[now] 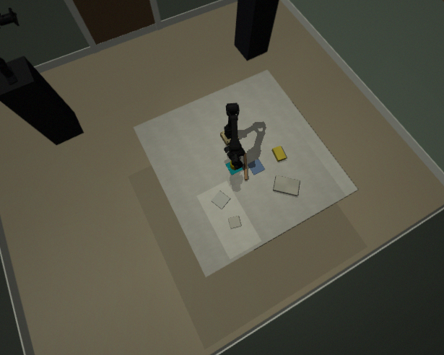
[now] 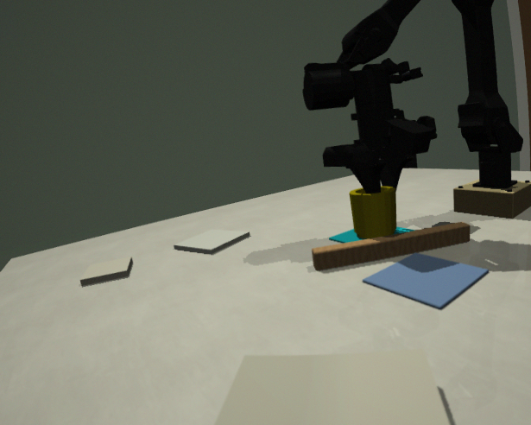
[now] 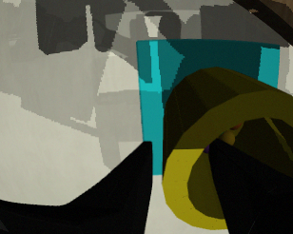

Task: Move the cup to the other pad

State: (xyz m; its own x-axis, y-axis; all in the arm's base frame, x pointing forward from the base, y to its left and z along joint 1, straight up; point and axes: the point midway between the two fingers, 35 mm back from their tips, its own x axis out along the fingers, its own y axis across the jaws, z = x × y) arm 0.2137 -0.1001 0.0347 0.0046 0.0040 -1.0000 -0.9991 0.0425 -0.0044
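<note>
Now: the yellow cup 2 cm ahead of my gripper tip and 1 cm below it. Round my gripper tip: teal pad (3 cm ahead, 5 cm below); wooden bar (7 cm ahead, 7 cm to the left, 4 cm below); blue pad (11 cm ahead, 15 cm to the left, 5 cm below).
</note>
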